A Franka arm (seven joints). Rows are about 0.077 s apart.
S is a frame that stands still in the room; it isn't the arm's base.
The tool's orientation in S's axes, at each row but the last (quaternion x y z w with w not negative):
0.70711, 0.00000, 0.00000, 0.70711
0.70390, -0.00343, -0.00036, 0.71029
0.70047, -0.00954, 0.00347, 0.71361
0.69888, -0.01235, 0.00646, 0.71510
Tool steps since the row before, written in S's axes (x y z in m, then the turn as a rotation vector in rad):
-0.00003, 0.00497, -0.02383, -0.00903, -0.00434, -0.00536
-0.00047, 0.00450, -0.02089, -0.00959, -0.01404, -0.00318
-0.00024, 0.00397, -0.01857, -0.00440, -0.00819, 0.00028
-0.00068, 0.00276, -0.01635, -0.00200, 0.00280, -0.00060
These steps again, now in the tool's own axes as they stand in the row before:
-0.00003, -0.02383, -0.00497, -0.00903, -0.00536, 0.00434
-0.00059, -0.02085, -0.00469, -0.00953, -0.00327, 0.01406
-0.00062, -0.01849, -0.00431, -0.00433, 0.00021, 0.00823
-0.00114, -0.01626, -0.00313, -0.00204, -0.00048, -0.00280

